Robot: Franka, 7 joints.
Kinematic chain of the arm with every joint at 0, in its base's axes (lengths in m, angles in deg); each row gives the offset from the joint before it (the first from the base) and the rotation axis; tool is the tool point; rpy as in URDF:
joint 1: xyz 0 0 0.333 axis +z
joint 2: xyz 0 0 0 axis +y
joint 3: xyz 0 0 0.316 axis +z
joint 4: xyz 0.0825 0 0 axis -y
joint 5: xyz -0.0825 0 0.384 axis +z
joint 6: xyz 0 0 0 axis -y
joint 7: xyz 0.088 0 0 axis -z
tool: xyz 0 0 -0.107 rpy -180 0 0
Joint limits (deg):
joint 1: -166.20..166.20
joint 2: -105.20..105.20
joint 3: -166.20..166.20
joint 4: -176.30..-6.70
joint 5: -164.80..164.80
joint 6: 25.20..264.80
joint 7: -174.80..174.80
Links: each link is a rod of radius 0.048 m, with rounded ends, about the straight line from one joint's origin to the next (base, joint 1, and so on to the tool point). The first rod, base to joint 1, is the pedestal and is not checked.
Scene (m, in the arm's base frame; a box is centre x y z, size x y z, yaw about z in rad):
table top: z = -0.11
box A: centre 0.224 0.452 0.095 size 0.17 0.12 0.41 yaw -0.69
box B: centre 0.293 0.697 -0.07 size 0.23 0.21 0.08 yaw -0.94
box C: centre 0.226 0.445 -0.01 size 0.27 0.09 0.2 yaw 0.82
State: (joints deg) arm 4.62 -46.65 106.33 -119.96 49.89 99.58 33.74
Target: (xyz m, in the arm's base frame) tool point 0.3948 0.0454 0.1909
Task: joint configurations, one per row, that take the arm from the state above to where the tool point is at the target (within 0.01 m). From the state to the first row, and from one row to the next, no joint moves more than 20 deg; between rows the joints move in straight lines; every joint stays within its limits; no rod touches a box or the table.
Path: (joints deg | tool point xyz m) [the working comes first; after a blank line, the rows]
Joints at the target: -78.25 -74.82 101.47 -144.27 48.89 114.15 33.74
Straight joint move there: touches box A.

1: 1.26 -56.41 98.62 -122.65 67.56 105.46 44.19 | -0.1717 0.5087 0.2569
2: -2.11 -66.17 90.91 -125.33 85.23 111.34 54.64 | -0.0902 0.5414 0.2986
3: -5.47 -75.93 83.20 -128.02 102.89 117.22 65.10 | -0.0184 0.5503 0.3623
4: -8.84 -85.68 75.49 -130.70 120.56 123.10 75.55 | 0.0323 0.5345 0.4381
5: -12.20 -95.44 67.78 -133.39 138.23 128.98 86.00 | 0.0553 0.4982 0.5126
6: -15.56 -105.20 60.07 -136.07 155.90 134.86 96.45 | 0.0509 0.4503 0.5737
7: -26.01 -100.14 66.97 -137.44 138.06 131.41 86.00 | 0.1787 0.4390 0.5152
8: -36.46 -95.07 73.87 -138.80 120.23 127.96 75.55 | 0.2888 0.3905 0.4467
9: -46.90 -90.01 80.77 -140.17 102.40 124.51 65.10 | 0.3685 0.3133 0.3736
10: -57.35 -84.94 87.67 -141.54 84.56 121.05 54.64 | 0.4110 0.2208 0.3025
11: -67.80 -79.88 94.57 -142.91 66.73 117.60 44.19 | 0.4171 0.1276 0.2401
12: -78.25 -74.82 101.47 -144.27 48.89 114.15 33.74 | 0.3948 0.0454 0.1909

